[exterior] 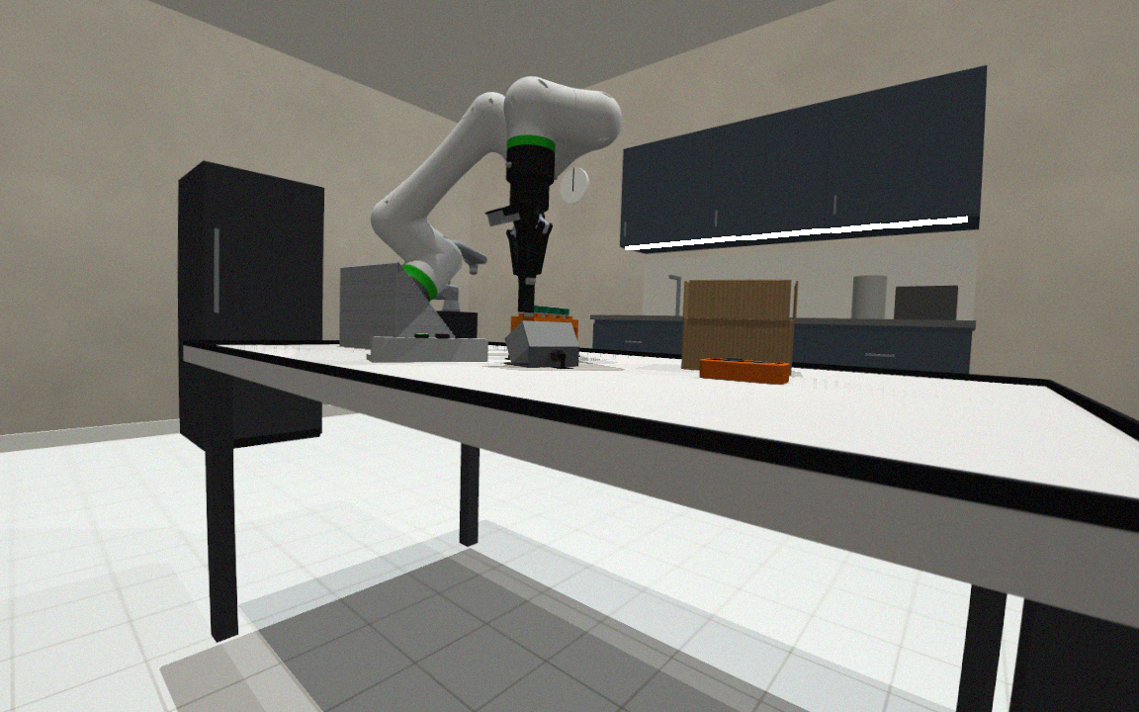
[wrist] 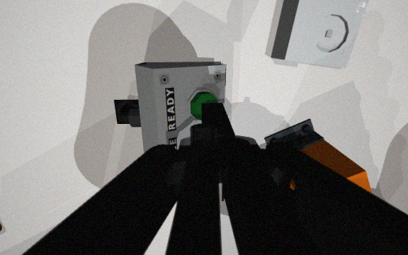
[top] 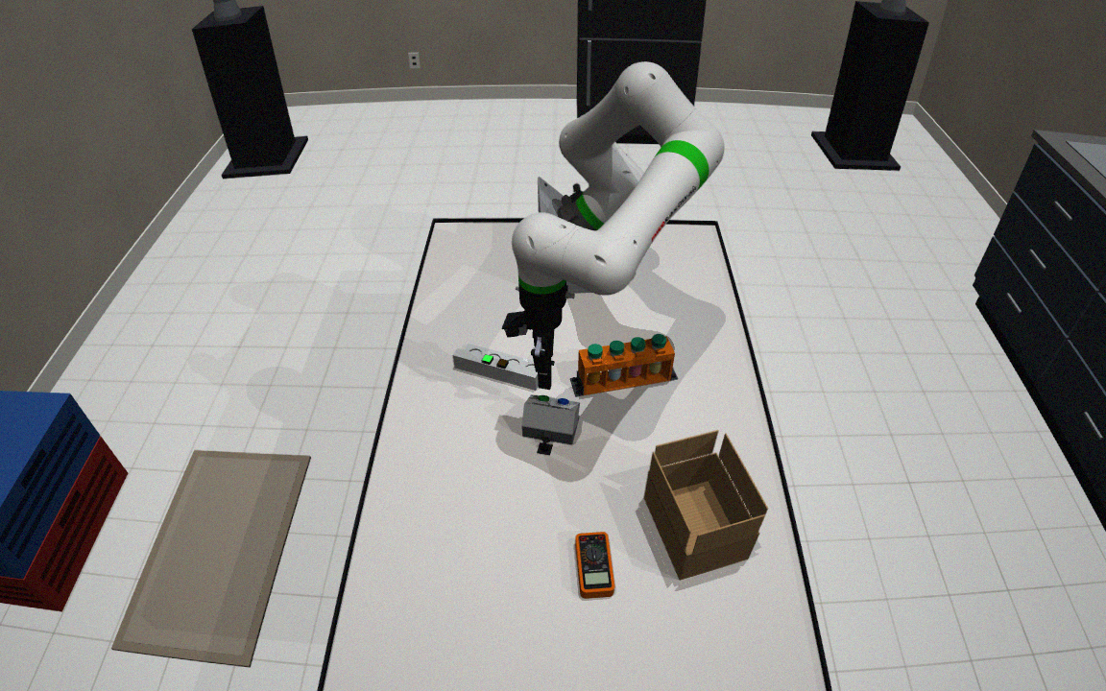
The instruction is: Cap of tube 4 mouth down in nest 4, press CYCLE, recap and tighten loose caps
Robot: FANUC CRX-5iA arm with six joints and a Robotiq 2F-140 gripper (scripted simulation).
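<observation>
The green ready key is 70 mm below my hand. From my hand the other things lie so: blue cycle key (20 mm ahead, 40 mm to the left, 70 mm below); then grey key housing (30 mm ahead, 20 mm to the left, 80 mm below).
</observation>
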